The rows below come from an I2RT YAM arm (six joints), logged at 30 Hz.
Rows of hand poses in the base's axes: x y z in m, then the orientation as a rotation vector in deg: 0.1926 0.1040 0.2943 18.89 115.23 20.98; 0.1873 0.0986 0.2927 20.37 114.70 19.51; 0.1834 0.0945 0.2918 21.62 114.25 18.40; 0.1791 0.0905 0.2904 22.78 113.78 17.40; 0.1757 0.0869 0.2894 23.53 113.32 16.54; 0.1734 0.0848 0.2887 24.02 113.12 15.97; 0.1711 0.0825 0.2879 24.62 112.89 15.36; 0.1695 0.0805 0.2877 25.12 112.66 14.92; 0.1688 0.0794 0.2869 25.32 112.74 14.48; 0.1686 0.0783 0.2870 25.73 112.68 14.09; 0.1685 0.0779 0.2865 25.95 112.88 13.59; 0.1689 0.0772 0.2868 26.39 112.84 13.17; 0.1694 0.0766 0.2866 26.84 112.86 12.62; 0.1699 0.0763 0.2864 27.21 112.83 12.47; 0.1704 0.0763 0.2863 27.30 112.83 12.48; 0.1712 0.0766 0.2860 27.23 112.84 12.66; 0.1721 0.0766 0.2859 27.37 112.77 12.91; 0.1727 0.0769 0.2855 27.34 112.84 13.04; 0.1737 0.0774 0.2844 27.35 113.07 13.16; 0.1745 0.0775 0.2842 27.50 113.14 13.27; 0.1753 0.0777 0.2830 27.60 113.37 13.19
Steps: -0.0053 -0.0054 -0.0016 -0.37 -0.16 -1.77; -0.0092 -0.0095 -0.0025 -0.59 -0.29 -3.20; -0.0135 -0.0135 -0.0039 -0.77 -0.44 -4.53; -0.0169 -0.0171 -0.0049 -1.04 -0.68 -5.53; -0.0192 -0.0192 -0.0056 -1.22 -0.73 -6.16; -0.0215 -0.0215 -0.0064 -1.37 -0.78 -6.88; -0.0231 -0.0235 -0.0066 -1.46 -0.86 -7.47; -0.0238 -0.0246 -0.0074 -1.68 -0.72 -7.78; -0.0240 -0.0257 -0.0073 -1.77 -0.66 -8.24; -0.0241 -0.0261 -0.0078 -2.04 -0.38 -8.57; -0.0237 -0.0268 -0.0075 -2.14 -0.29 -9.06; -0.0232 -0.0274 -0.0077 -2.33 -0.13 -9.60; -0.0227 -0.0277 -0.0079 -2.26 -0.05 -9.92; -0.0222 -0.0277 -0.0080 -2.22 -0.03 -9.97; -0.0214 -0.0274 -0.0083 -2.12 -0.05 -9.85; -0.0205 -0.0274 -0.0084 -1.88 -0.09 -9.85; -0.0199 -0.0271 -0.0088 -1.80 -0.04 -9.75; -0.0189 -0.0266 -0.0099 -1.72 0.18 -9.65; -0.0181 -0.0265 -0.0101 -1.58 0.28 -9.68; -0.0173 -0.0263 -0.0113 -1.60 0.53 -9.73
